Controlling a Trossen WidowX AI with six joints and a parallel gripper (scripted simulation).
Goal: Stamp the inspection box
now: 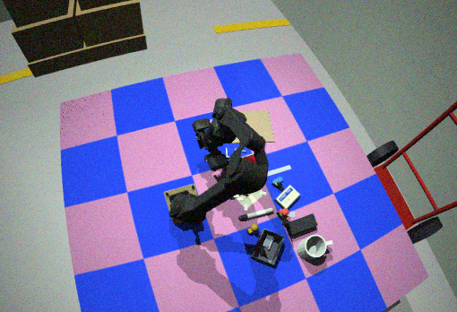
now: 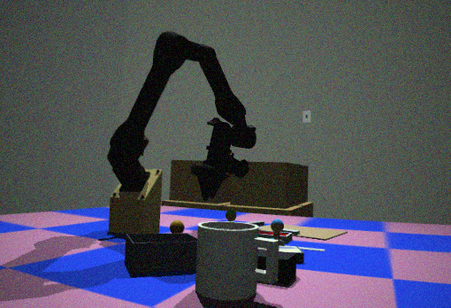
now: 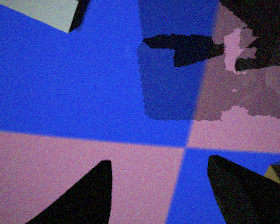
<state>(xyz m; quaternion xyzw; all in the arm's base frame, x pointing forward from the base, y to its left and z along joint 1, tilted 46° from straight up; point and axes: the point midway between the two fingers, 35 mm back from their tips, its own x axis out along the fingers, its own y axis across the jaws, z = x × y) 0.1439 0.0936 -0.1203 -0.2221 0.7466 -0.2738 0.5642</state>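
My gripper tip is now 9 cm short of the green-knobbed PASS stamp, 6 cm to the left of it and 6 cm above it. Also, from my gripper tip: grey block 12 cm to the left, 8 cm below, 8 cm ahead; then white card 18 cm to the right, 12 cm ahead, 8 cm below; then ink pad 19 cm ahead, 8 cm below, 6 cm to the right.
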